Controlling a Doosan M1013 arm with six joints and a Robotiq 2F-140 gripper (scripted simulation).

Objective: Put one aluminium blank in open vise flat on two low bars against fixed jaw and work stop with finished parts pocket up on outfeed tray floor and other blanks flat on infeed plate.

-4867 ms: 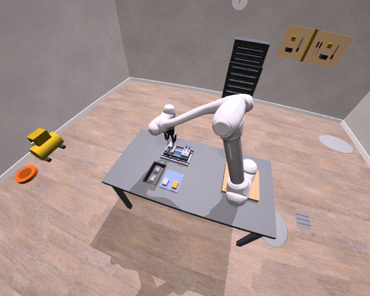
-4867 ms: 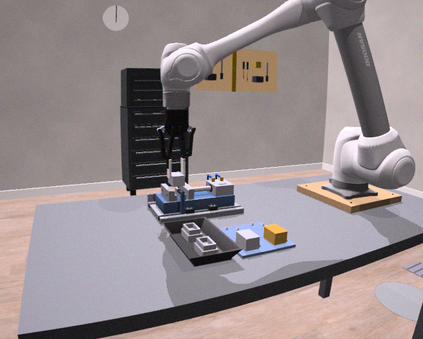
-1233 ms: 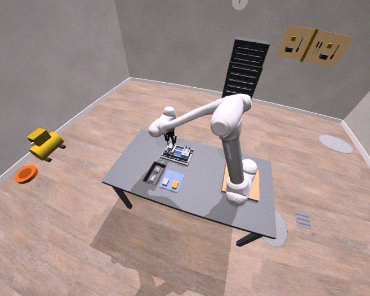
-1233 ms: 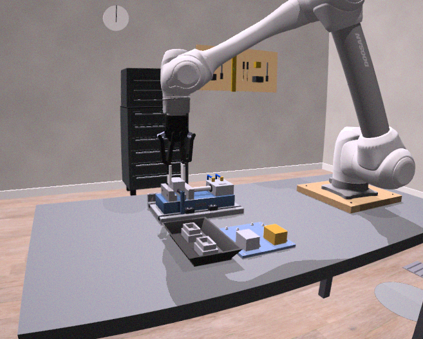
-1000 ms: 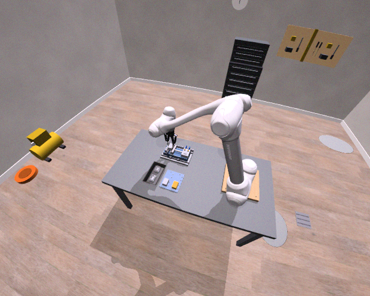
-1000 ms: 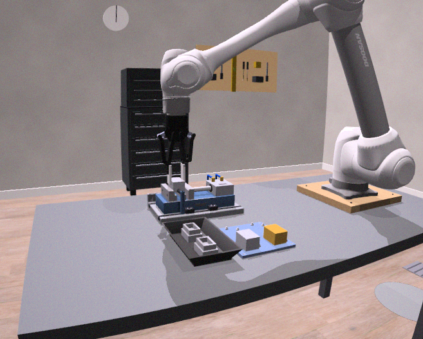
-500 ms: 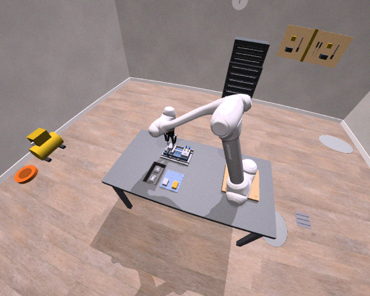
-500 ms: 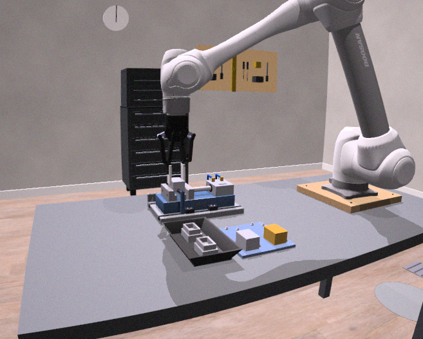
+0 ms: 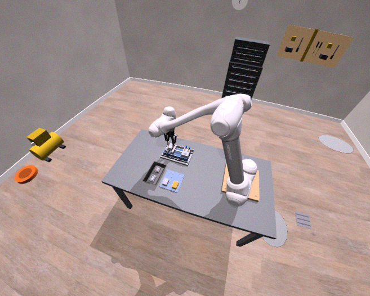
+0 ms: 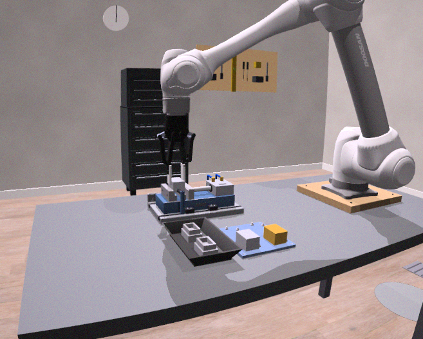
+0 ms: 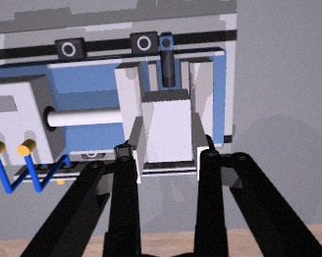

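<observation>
The dark work stop rod is 5 cm to the left of my hand and 5 cm below it. Round my hand: piston rod (9 cm behind, 6 cm below); fixed jaw (3 cm ahead, 1 cm to the left, 6 cm below); moving jaw (3 cm behind, 6 cm below).
</observation>
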